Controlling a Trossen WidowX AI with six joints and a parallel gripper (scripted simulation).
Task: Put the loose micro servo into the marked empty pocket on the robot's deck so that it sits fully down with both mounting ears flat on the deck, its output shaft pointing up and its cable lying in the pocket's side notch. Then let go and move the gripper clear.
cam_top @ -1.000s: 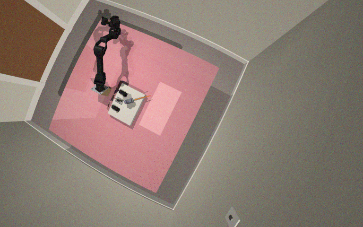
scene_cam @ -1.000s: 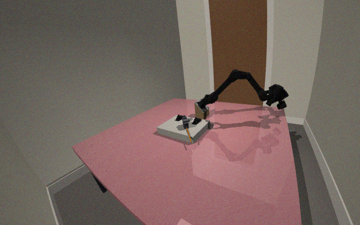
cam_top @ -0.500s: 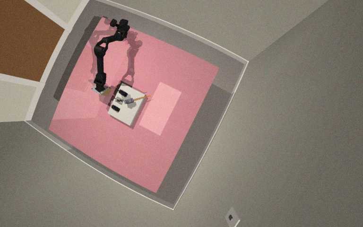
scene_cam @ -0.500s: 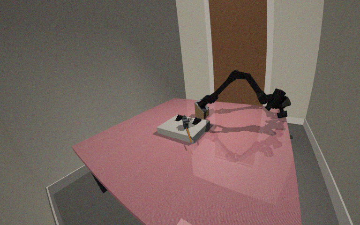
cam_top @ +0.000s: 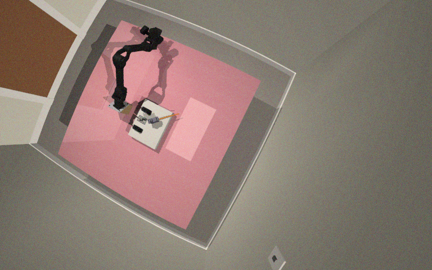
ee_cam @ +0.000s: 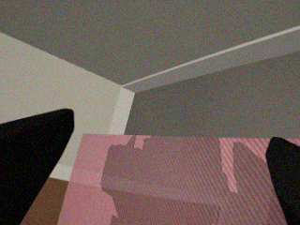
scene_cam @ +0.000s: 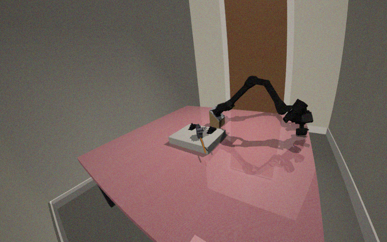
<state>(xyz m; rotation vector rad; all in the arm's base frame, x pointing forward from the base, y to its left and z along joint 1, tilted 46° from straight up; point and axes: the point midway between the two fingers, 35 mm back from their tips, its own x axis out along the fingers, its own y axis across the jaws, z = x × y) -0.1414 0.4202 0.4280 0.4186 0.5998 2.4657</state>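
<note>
The light grey deck is 46 cm ahead of my gripper tip, 60 cm to the right of it and 5 cm below it.
</note>
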